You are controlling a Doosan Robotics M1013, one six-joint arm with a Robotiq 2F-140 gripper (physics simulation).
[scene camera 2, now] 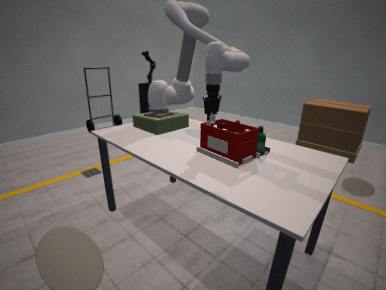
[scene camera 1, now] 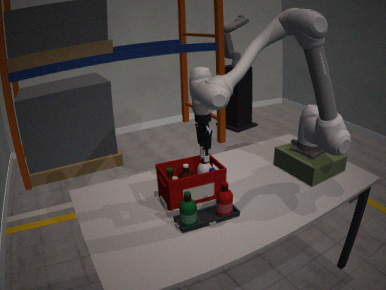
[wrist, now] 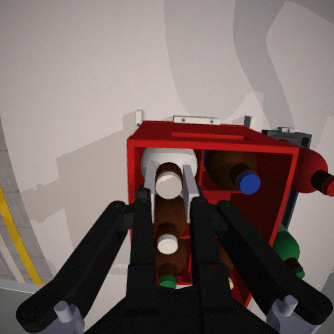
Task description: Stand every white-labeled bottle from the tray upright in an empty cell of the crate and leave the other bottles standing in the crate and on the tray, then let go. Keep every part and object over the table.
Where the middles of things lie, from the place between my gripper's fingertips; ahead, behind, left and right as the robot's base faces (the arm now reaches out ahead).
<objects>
Right now the white bottle [wrist: 168,182] is 60 mm below my hand. Round my hand: blue-capped bottle [wrist: 229,169] (90 mm to the left, 80 mm below, 40 mm ahead).
</objects>
